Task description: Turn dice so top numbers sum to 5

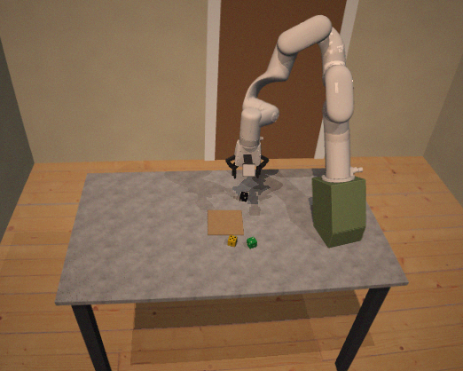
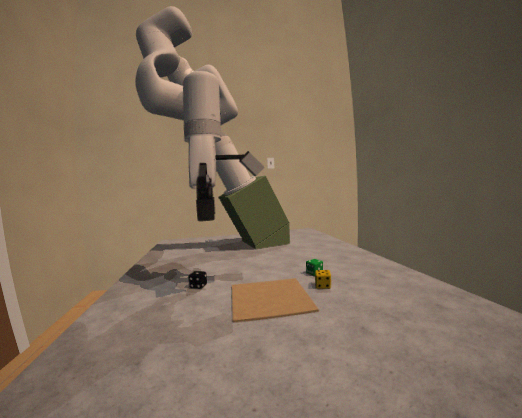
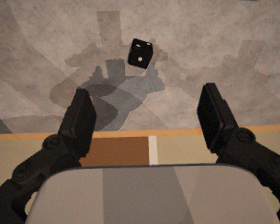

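Now: the black die 1 cm behind my hand, 3 cm to the right of it and 14 cm below it. Round my hand: tan mat 9 cm ahead, 10 cm to the left, 16 cm below; green die 1 cm ahead, 23 cm to the left, 14 cm below; yellow die 8 cm ahead, 22 cm to the left, 14 cm below.
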